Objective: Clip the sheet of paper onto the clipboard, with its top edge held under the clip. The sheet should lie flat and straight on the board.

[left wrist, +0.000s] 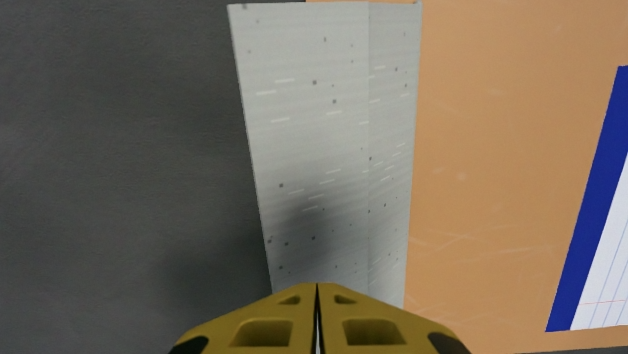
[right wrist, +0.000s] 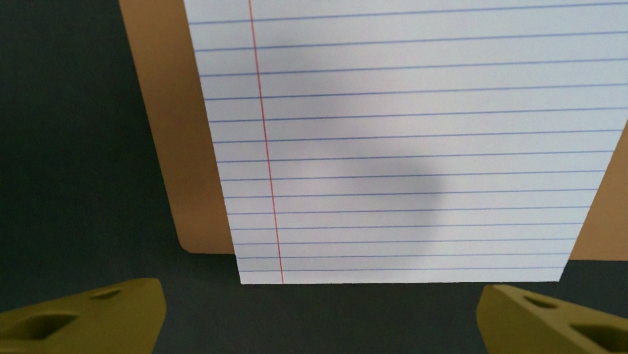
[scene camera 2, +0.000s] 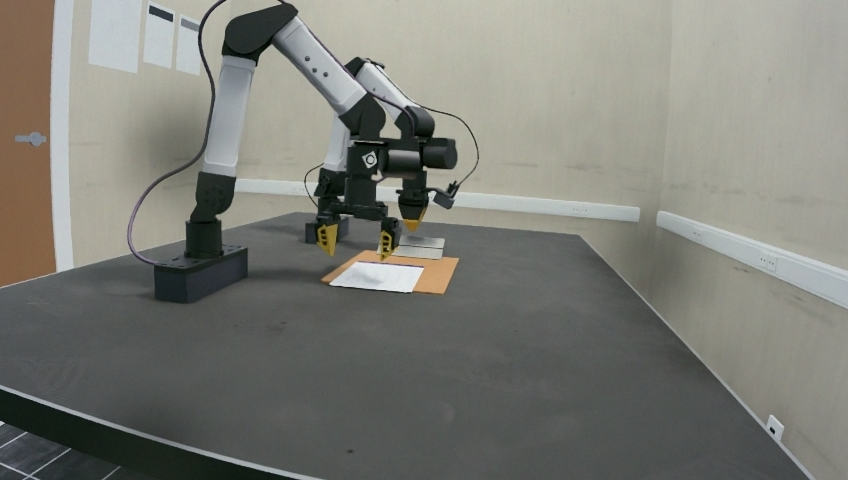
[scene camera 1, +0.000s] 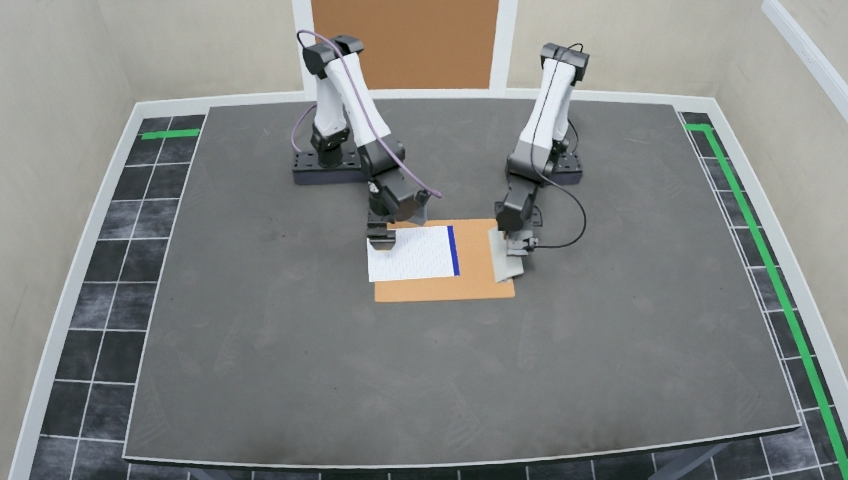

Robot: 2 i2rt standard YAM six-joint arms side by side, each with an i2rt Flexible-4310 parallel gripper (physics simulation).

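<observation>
The brown clipboard (scene camera 1: 443, 290) (scene camera 2: 435, 284) (left wrist: 480, 165) (right wrist: 165, 150) lies flat. Its grey metal clip (scene camera 1: 503, 261) (scene camera 2: 420, 252) (left wrist: 330, 125) is at the board's right end in scene camera 1. The lined paper (scene camera 1: 419, 254) (scene camera 2: 377, 276) (left wrist: 605, 280) (right wrist: 410, 150) lies on the board, slightly askew, its blue top band apart from the clip and its bottom edge past the board's end. My left gripper (scene camera 2: 411, 228) (left wrist: 317, 297) is shut and empty above the clip. My right gripper (scene camera 2: 357, 252) (right wrist: 320, 296) is wide open above the sheet's bottom end, its fingers to either side.
The dark table (scene camera 1: 416, 380) (scene camera 2: 476, 356) lies under the board. The right arm's base (scene camera 1: 327, 172) (scene camera 2: 199, 276) and the left arm's base (scene camera 1: 568, 170) stand behind the board in scene camera 1. The two forearms hang close together over the board.
</observation>
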